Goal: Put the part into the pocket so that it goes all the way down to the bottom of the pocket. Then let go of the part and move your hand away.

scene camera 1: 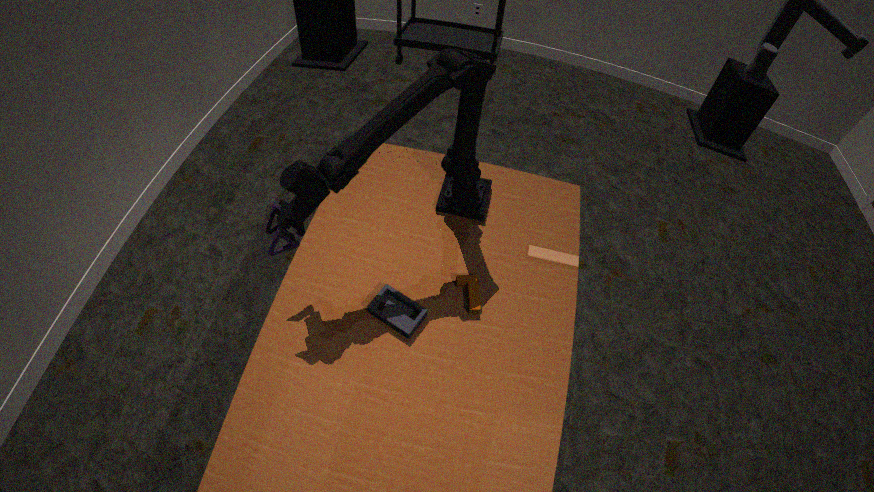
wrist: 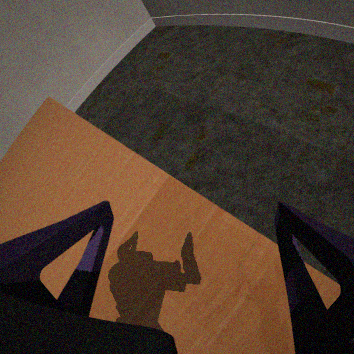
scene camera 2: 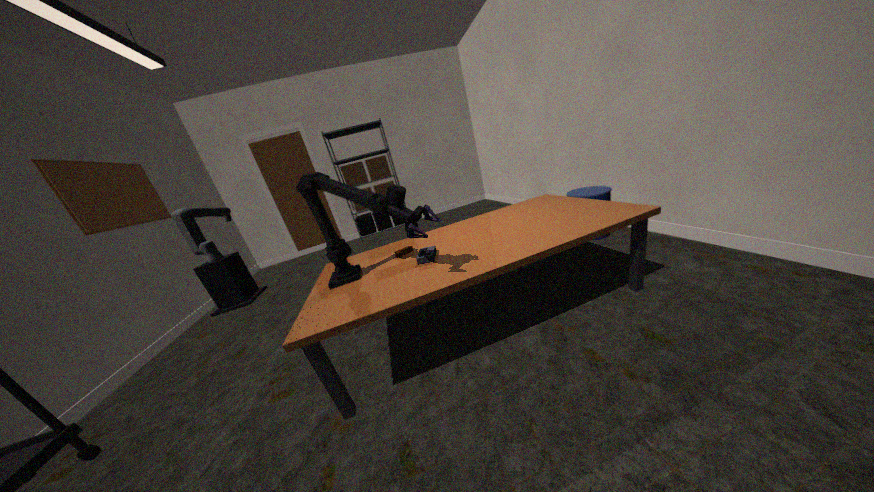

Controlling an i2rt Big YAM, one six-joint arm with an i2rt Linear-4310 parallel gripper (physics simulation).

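Frame: origin at the arm's base, x right, y up, z back, level; millimetres.
Where they show: gripper, fingertip midpoint: [scene camera 1: 268, 243] [wrist: 191, 210] [scene camera 2: 434, 228]; arm's base at its link origin: [scene camera 1: 464, 193] [scene camera 2: 345, 273].
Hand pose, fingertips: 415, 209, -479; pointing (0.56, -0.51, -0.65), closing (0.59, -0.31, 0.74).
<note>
Each offset is from my fingertips to the top centre of the thing, as dx, dy, dz. "spot": to the spot under its first point. Level surfaces: height alone.
The part, an orange-brown bar with a short tab at one end {spot: -520, -207, +120} [scene camera 1: 474, 295] [scene camera 2: 403, 251], lies on the table in the arm's shadow. The pocket is the hollow of a dark grey rectangular block {-327, -201, +21} [scene camera 1: 388, 322] [scene camera 2: 426, 254] beside the part, on the side away from the arm's base. No part shows in the pocket in scene camera 1; shadow covers some of its floor. My gripper [scene camera 1: 269, 242] [scene camera 2: 431, 227] [wrist: 191, 210] is open and empty, its dark purple fingers wide apart. It hangs high above table level, out by the long edge, apart from part and block. Neither shows in the wrist view.
The wooden table {dy -237} [scene camera 1: 391, 421] [scene camera 2: 550, 226] [wrist: 60, 165] carries the arm's base [scene camera 1: 463, 198] [scene camera 2: 344, 275] near one end. A pale strip [scene camera 1: 552, 255] lies near the opposite long edge. A second arm on a pedestal [scene camera 1: 737, 106] [scene camera 2: 226, 278] and a shelf rack [scene camera 2: 351, 128] stand away from the table.
</note>
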